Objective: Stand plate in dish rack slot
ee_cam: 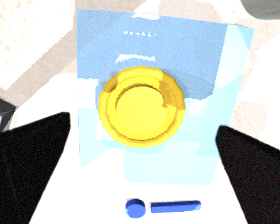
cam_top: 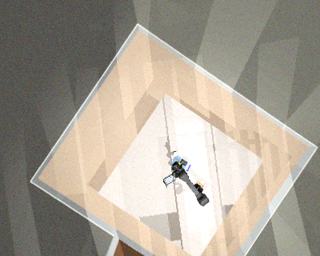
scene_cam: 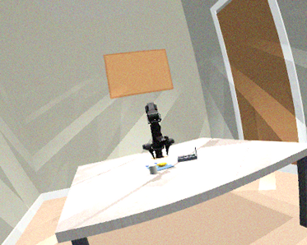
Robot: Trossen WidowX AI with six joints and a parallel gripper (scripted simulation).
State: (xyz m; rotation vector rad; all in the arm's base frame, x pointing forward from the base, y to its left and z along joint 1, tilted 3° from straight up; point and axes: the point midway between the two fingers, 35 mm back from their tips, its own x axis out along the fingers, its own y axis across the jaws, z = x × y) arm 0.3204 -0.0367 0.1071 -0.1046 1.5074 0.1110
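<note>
The yellow plate is 4 cm below my gripper tip and 1 cm behind it. Round my gripper tip: cup (10 cm ahead, 7 cm to the right, 4 cm below); then light blue mat (6 cm below, 2 cm to the right, 1 cm behind); then grey dish rack (18 cm to the left, 5 cm behind, 4 cm below).
</note>
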